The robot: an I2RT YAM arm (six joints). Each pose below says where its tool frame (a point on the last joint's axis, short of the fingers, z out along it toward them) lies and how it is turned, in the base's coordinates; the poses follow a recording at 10 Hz.
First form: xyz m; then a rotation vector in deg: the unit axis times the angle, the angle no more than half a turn.
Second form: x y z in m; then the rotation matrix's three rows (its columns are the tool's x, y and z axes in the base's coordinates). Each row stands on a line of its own. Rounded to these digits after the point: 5 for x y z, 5 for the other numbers.
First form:
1: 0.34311 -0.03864 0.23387 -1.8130 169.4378 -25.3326
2: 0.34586 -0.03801 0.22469 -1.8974 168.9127 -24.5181
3: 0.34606 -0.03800 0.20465 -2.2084 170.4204 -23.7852
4: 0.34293 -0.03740 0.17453 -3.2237 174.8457 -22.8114
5: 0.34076 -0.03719 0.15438 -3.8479 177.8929 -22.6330
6: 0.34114 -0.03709 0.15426 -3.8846 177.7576 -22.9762
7: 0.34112 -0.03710 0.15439 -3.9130 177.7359 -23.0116
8: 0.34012 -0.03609 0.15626 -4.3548 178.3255 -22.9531
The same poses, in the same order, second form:
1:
0.34311 -0.03864 0.23387
-0.98835 0.00148 0.15218
-0.04310 0.95630 -0.28918
-0.14596 -0.29237 -0.94510

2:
0.34586 -0.03801 0.22469
-0.98659 0.00137 0.16320
-0.04508 0.95876 -0.28061
-0.15686 -0.28421 -0.94584

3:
0.34606 -0.03800 0.20465
-0.99015 -0.00627 0.13988
-0.04433 0.96165 -0.27069
-0.13282 -0.27422 -0.95245

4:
0.34293 -0.03740 0.17453
-0.99731 -0.02799 0.06772
-0.04443 0.96590 -0.25506
-0.05827 -0.25738 -0.96455

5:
0.34076 -0.03719 0.15438
-0.99902 -0.04116 0.01635
-0.04394 0.96724 -0.25004
-0.00552 -0.25052 -0.96810

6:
0.34114 -0.03709 0.15426
-0.99898 -0.04135 0.01804
-0.04458 0.96621 -0.25386
-0.00693 -0.25441 -0.96707

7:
0.34112 -0.03710 0.15439
-0.99896 -0.04163 0.01837
-0.04494 0.96609 -0.25426
-0.00717 -0.25482 -0.96696

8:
0.34012 -0.03609 0.15626
-0.99882 -0.04768 0.00879
-0.04835 0.96625 -0.25302
0.00357 -0.25315 -0.96742

